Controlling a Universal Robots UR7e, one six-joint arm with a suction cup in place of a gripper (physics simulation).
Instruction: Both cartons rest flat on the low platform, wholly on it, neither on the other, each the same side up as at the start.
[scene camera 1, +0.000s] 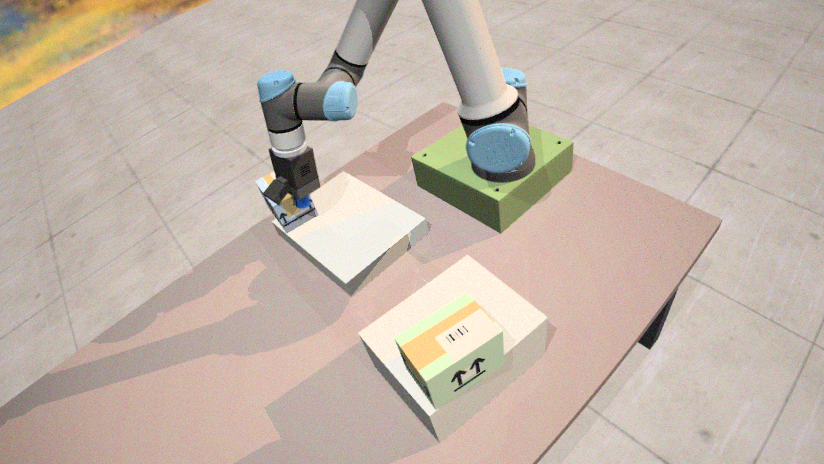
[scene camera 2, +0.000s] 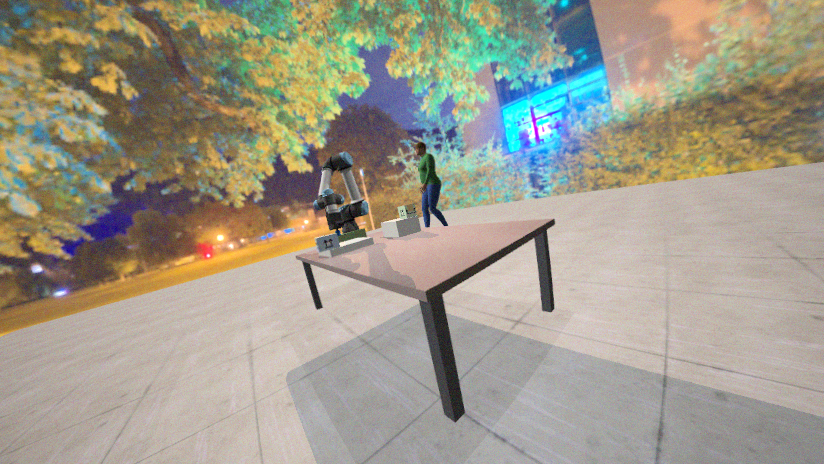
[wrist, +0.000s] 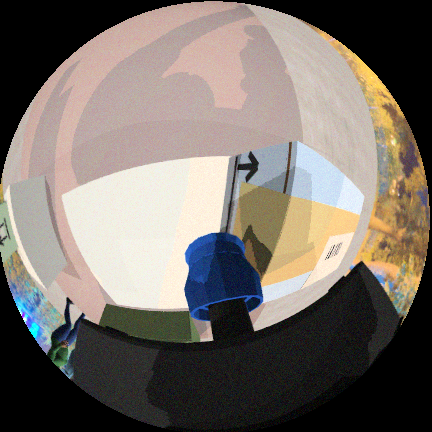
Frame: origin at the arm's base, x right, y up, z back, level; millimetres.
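Seen in the pictures: hand, its tool point: (scene camera 1: 303, 203) (scene camera 2: 338, 235) (wrist: 215, 256); arm's base, origin of its link: (scene camera 2: 351, 231).
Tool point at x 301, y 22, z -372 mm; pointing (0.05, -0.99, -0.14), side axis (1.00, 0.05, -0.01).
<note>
Pixels of each thing's top centre, then the offset from my tool point to it. Level surfaces: height alone.
- blue-grey carton, centre of its top: (wrist: 334, 239) (scene camera 1: 280, 184) (scene camera 2: 325, 235) dx +89, dy +22, dz +2 mm
- low cream platform, centre of its top: (wrist: 165, 263) (scene camera 1: 344, 220) (scene camera 2: 345, 243) dx -59, dy -69, dz +55 mm
- green carton, centre of its top: (scene camera 1: 447, 334) (scene camera 2: 405, 205) dx -548, dy +100, dz -116 mm
- taller cream block, centre of its top: (scene camera 1: 450, 326) (scene camera 2: 398, 219) dx -495, dy +3, dz -61 mm
- pinkish table, height of its surface: dy -117 mm
A blue-grey carton (scene camera 1: 286, 217) (scene camera 2: 326, 243) (wrist: 306, 217) with orange tape and black arrows sits at the left corner of the low cream platform (scene camera 1: 362, 237) (scene camera 2: 357, 244) (wrist: 132, 225). I cannot tell how much of it rests on the platform. My blue suction cup (scene camera 1: 301, 203) (wrist: 217, 257) hangs right beside the carton's near top edge, with nothing stuck to it. A green carton (scene camera 1: 449, 346) (scene camera 2: 406, 211) (wrist: 8, 231) with orange tape lies flat, arrows up, on a taller cream block (scene camera 1: 507, 311) (scene camera 2: 400, 228) (wrist: 36, 225) at the front of the table.
Everything stands on a pinkish table (scene camera 1: 604, 242) (scene camera 2: 438, 260) (wrist: 160, 100). The arm's green base block (scene camera 1: 461, 179) (wrist: 144, 324) stands behind the low platform. A person (scene camera 2: 429, 184) walks on the paved ground beyond the table.
</note>
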